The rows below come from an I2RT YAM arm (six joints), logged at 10 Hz.
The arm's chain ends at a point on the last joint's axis. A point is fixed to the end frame.
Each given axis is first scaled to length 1.
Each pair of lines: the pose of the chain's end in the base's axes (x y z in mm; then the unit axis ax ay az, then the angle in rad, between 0 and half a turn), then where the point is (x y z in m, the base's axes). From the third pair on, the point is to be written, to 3 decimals.
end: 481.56 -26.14 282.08 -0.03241 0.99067 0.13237 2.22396
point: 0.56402 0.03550 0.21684
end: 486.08 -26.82 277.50 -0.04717 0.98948 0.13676 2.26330
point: 0.56416 0.03704 0.20908
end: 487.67 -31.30 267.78 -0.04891 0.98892 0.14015 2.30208
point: 0.562 0.034 0.197
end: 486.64 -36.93 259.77 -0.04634 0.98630 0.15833 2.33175
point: 0.558 0.031 0.189
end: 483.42 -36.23 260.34 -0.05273 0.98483 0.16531 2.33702
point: 0.554 0.034 0.189
